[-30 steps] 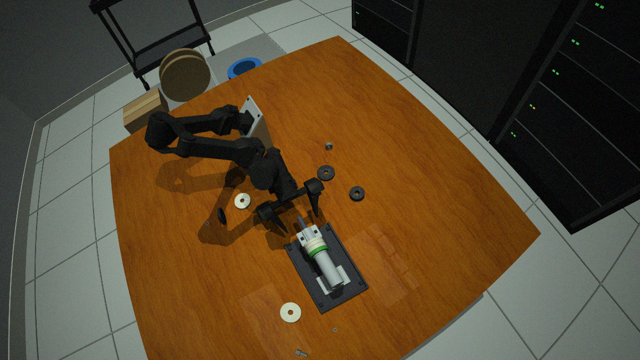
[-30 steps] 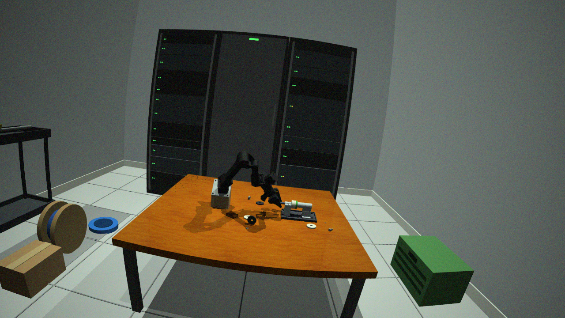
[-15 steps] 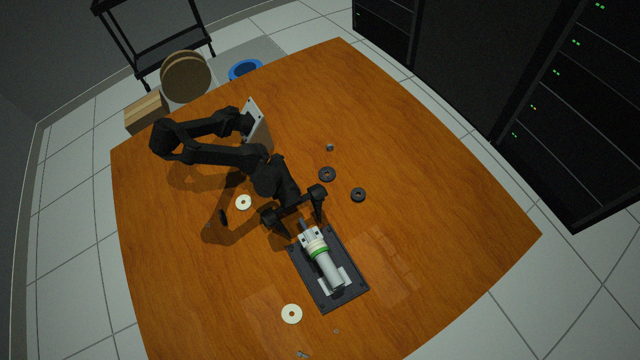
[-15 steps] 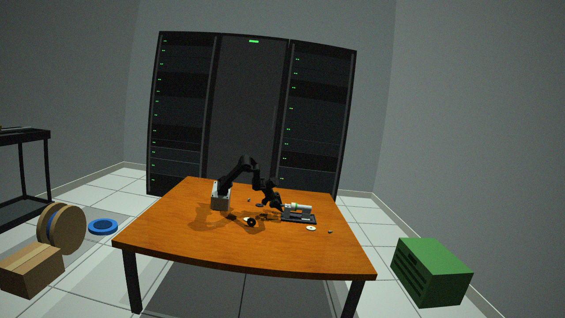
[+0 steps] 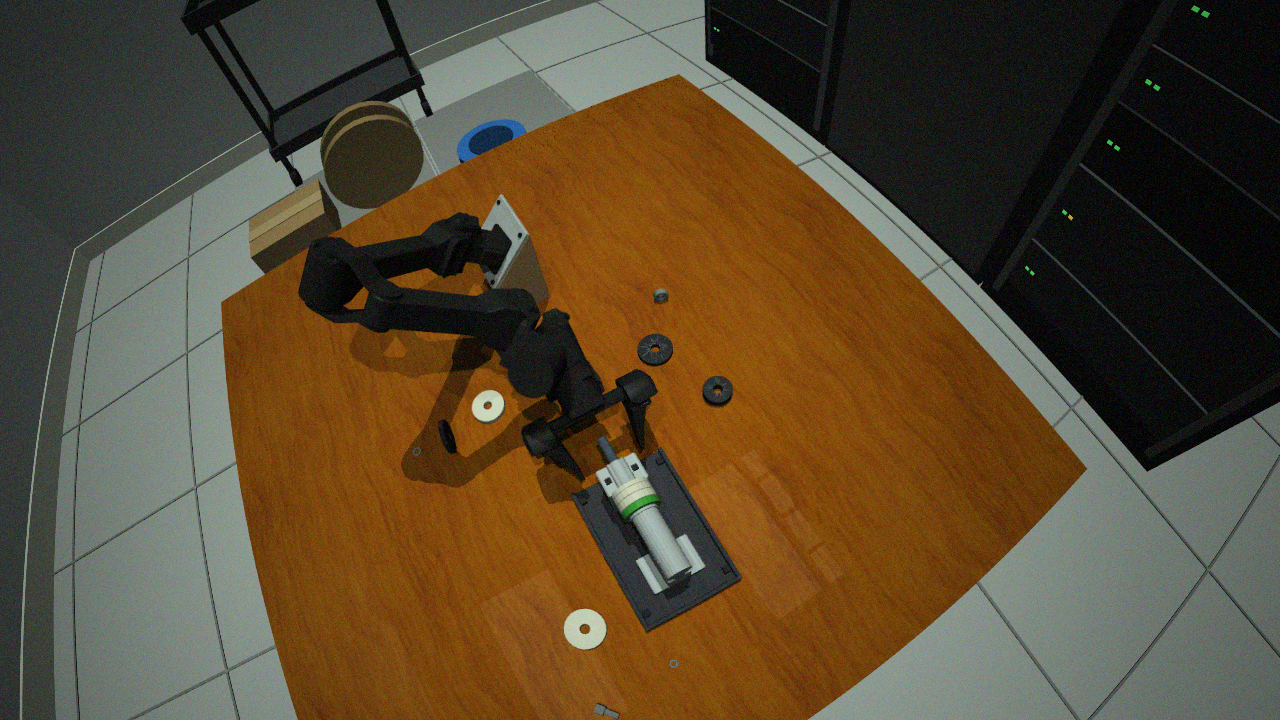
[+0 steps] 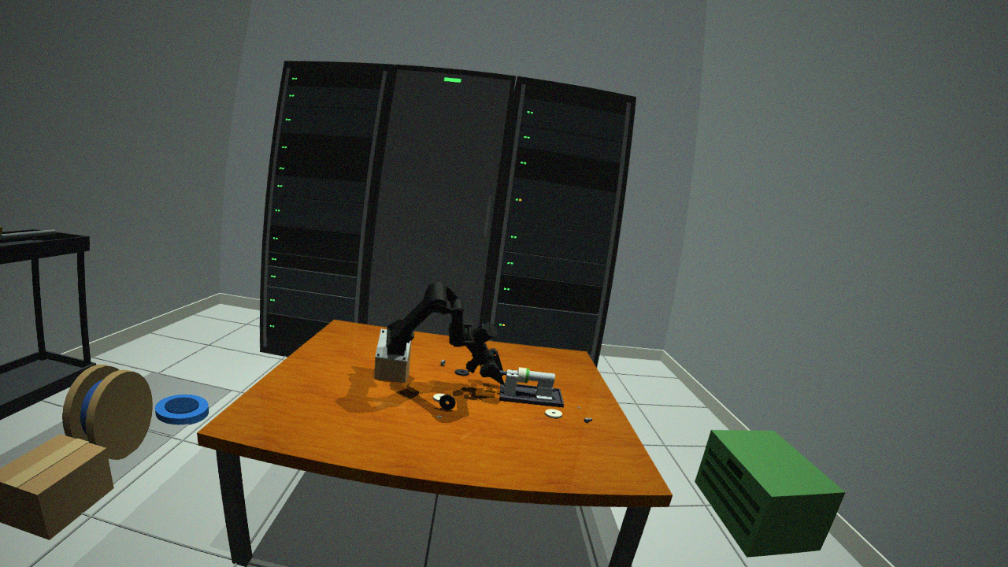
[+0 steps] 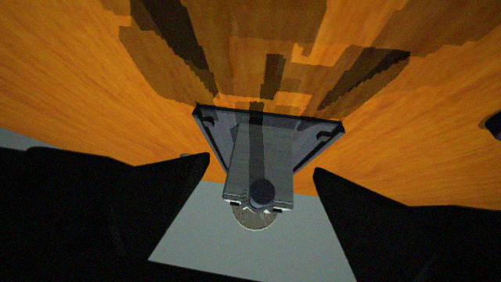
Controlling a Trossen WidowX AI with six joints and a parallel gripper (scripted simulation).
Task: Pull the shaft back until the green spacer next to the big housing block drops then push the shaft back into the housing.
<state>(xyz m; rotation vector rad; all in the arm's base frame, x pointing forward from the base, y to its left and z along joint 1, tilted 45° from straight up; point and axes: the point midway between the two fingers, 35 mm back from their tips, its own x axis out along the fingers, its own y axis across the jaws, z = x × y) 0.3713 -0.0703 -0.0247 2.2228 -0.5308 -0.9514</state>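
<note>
My gripper tip is now 6 cm short of the dark shaft, 3 cm below it and 1 cm to the left of it. From my gripper tip the other things lie so: green spacer (8 cm ahead, 2 cm above, 1 cm to the right); then cream spacer (6 cm ahead, 3 cm above, 1 cm to the right); then nut (24 cm to the left, 22 cm behind, 4 cm below).
</note>
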